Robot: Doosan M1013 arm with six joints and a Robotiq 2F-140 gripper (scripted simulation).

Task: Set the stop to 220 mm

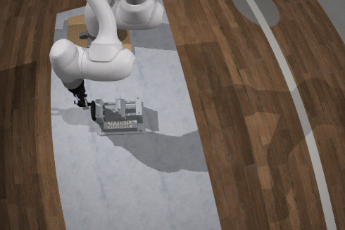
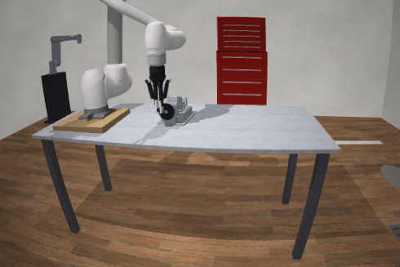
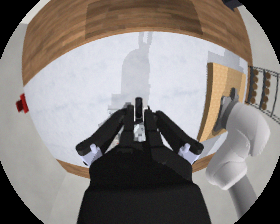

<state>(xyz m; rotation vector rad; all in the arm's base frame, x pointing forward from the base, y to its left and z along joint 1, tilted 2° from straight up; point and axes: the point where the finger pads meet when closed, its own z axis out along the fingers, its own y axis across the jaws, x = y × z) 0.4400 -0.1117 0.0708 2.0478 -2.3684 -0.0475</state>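
Now: the black handwheel 2 cm to the left of my hand, 2 cm below it and 1 cm ahead of it. From my hand the other things lie so: grey stop fixture 15 cm to the left, 6 cm ahead, 2 cm below.
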